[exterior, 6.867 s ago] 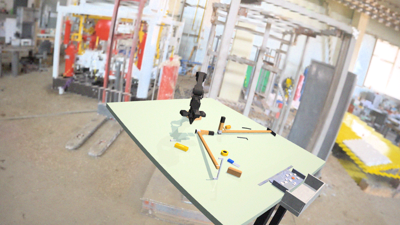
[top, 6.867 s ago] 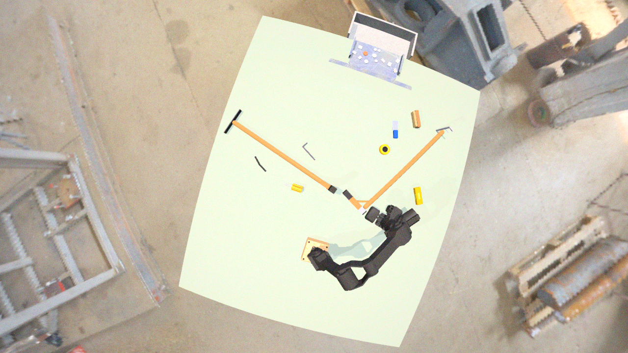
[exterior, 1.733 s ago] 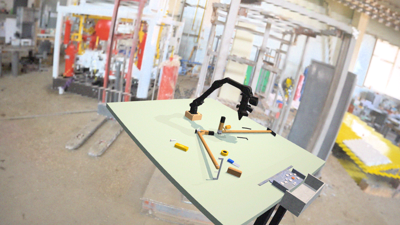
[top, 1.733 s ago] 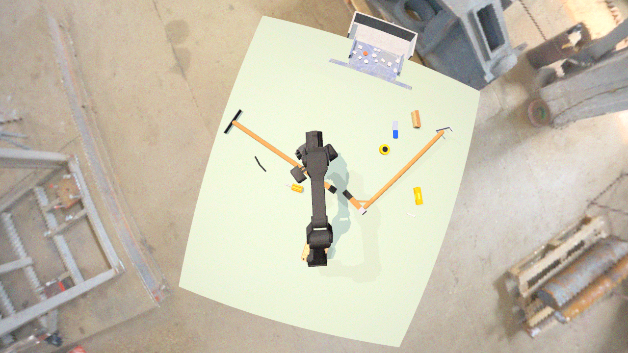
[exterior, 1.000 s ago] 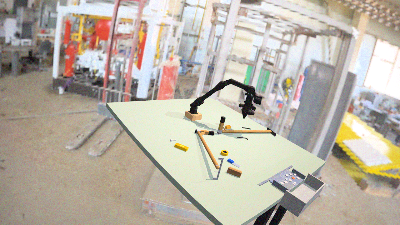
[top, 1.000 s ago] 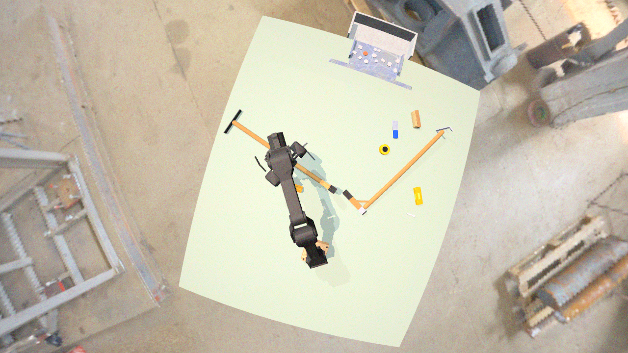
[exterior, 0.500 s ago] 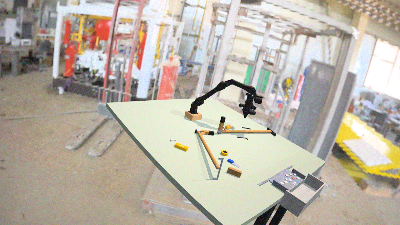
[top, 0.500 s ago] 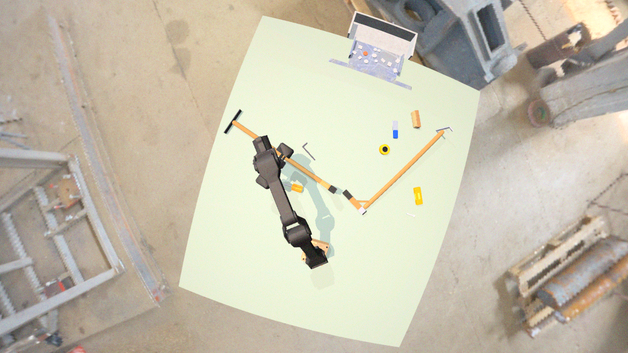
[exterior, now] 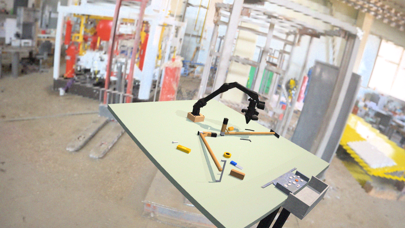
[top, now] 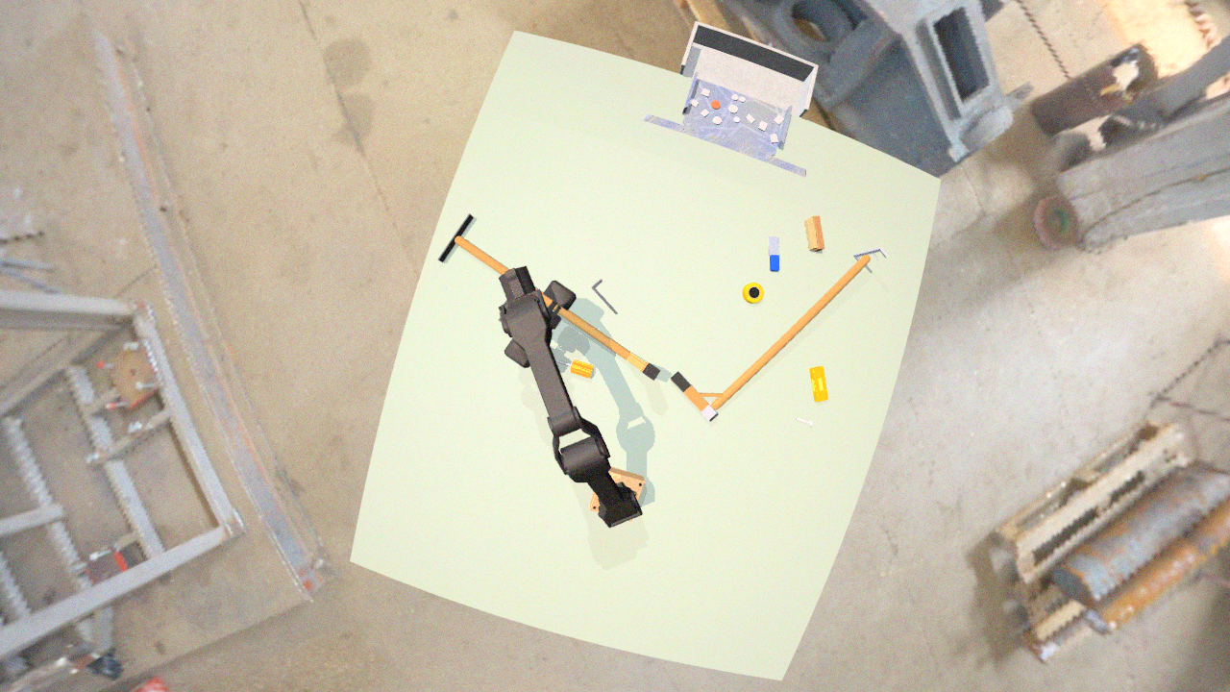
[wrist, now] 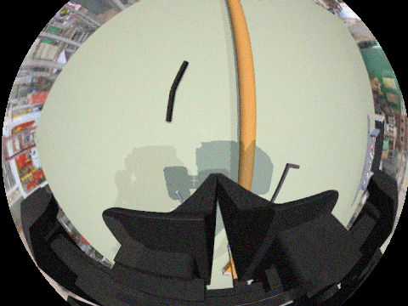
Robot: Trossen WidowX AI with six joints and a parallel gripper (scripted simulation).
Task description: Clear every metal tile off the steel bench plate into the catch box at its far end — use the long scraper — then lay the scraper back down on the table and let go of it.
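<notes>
Now: the long scraper 50 mm ahead of my gripper tip, 20 mm to the left of it and 20 mm below it. From my gripper tip the other things lie so: black bent piece: 100 mm to the left, 80 mm below, 30 mm behind; then yellow tape roll: 420 mm to the right, 300 mm ahead, 80 mm below; then yellow-handled screwdriver: 110 mm to the right, 70 mm below, 60 mm behind.
</notes>
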